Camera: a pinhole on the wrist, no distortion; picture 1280 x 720 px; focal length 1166.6 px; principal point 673.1 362.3 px. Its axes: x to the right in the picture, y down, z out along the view. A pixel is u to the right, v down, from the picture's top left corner.
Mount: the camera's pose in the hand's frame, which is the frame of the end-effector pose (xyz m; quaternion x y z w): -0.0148 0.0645 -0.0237 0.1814 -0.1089 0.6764 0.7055
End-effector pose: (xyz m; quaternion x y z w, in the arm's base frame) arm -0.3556 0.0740 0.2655 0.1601 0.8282 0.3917 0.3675
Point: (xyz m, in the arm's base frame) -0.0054 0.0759 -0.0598
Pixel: 373 602
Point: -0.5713 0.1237 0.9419
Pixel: behind the camera
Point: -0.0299 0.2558 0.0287
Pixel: 818 457
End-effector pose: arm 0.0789 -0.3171 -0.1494 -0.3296 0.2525 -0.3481 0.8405
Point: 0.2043 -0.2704 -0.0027
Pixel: 691 324
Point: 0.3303 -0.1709 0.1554
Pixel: 891 473
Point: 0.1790 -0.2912 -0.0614
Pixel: 663 194
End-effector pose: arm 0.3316 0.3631 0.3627 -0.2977 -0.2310 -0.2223 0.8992
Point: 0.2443 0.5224 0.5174
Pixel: 877 534
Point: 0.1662 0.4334 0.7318
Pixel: 458 284
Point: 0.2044 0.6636 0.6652
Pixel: 1052 492
